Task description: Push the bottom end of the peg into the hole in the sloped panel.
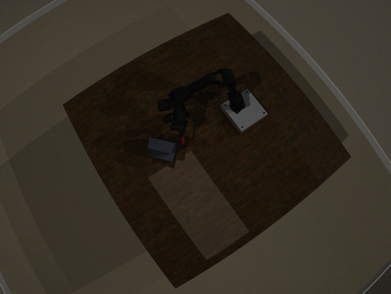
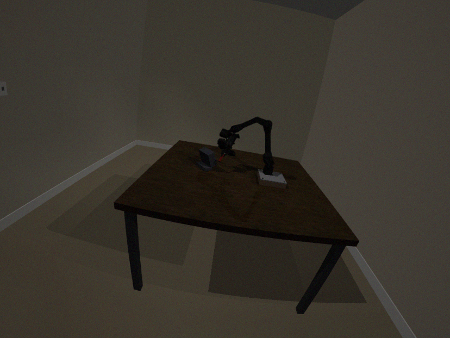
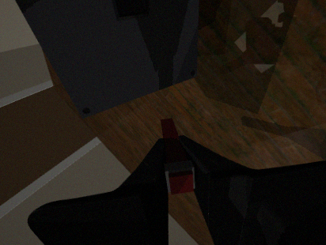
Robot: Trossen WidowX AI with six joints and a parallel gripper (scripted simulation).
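The sloped panel is 10 cm ahead of my gripper tip, 4 cm to the right of it and 3 cm below it. Round my gripper tip: peg: 1 cm behind, 1 cm to the right, 1 cm above.
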